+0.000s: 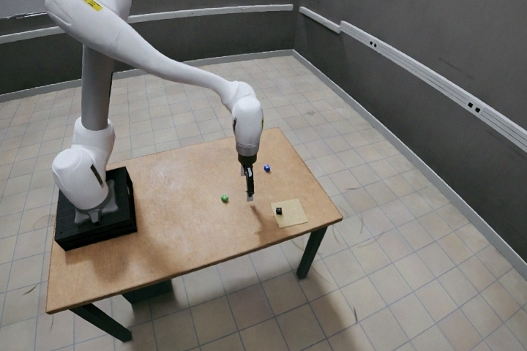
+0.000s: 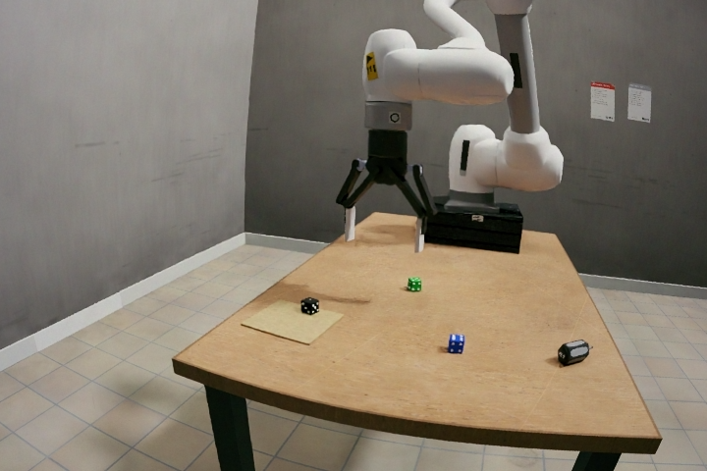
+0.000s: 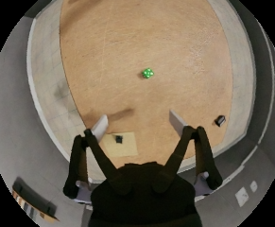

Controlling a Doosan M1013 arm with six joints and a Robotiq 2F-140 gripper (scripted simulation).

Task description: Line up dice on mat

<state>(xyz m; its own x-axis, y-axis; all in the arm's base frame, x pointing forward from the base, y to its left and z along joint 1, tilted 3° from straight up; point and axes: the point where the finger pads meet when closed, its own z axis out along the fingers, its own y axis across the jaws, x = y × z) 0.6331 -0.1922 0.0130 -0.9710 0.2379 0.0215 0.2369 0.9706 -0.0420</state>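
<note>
Right now the green die is 90 mm behind my hand, 60 mm to the left of it and 110 mm below it. The rest, counted from my hand: tan mat (160 mm ahead, 130 mm to the right, 120 mm below); blue die (190 mm ahead, 160 mm to the left, 110 mm below); black die (110 mm ahead, 110 mm to the right, 110 mm below).
</note>
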